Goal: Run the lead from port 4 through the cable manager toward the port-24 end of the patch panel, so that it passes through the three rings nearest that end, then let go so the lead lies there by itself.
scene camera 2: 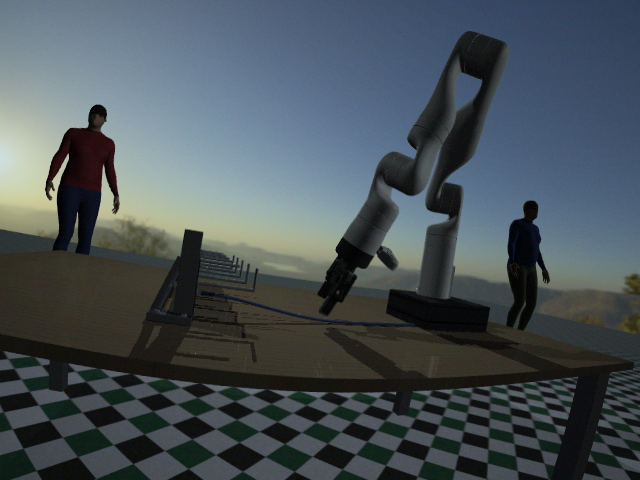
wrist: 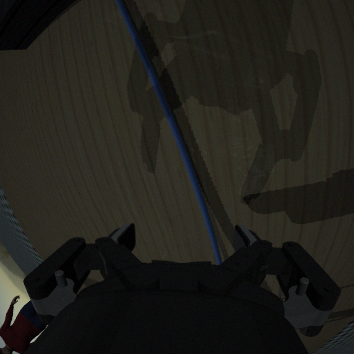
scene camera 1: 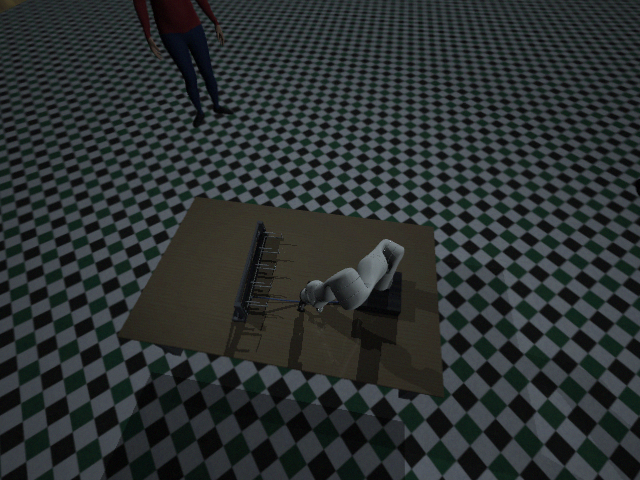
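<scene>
The blue lead (scene camera 1: 281,300) (scene camera 2: 289,313) (wrist: 172,120) runs from the lower part of the upright patch panel (scene camera 1: 249,268) (scene camera 2: 188,276), near its closer end in scene camera 2, down to the table beside the robot's base. The cable manager's thin metal rings (scene camera 2: 255,281) stick out in a row along the panel. The lead goes straight away from the panel, not along the row. My gripper (scene camera 1: 301,305) (scene camera 2: 329,303) (wrist: 183,235) is open and low over the lead's middle stretch. In the wrist view the lead passes between the spread fingertips, nearer the right one, and is not gripped.
The robot's dark base (scene camera 1: 382,302) (scene camera 2: 439,312) (wrist: 25,22) stands on the wooden table (scene camera 1: 206,222) (scene camera 2: 289,369), at the lead's far end. A person in red (scene camera 1: 178,18) (scene camera 2: 85,160) and a person in blue (scene camera 2: 524,248) stand beyond the table. Dark shadows lie across the tabletop.
</scene>
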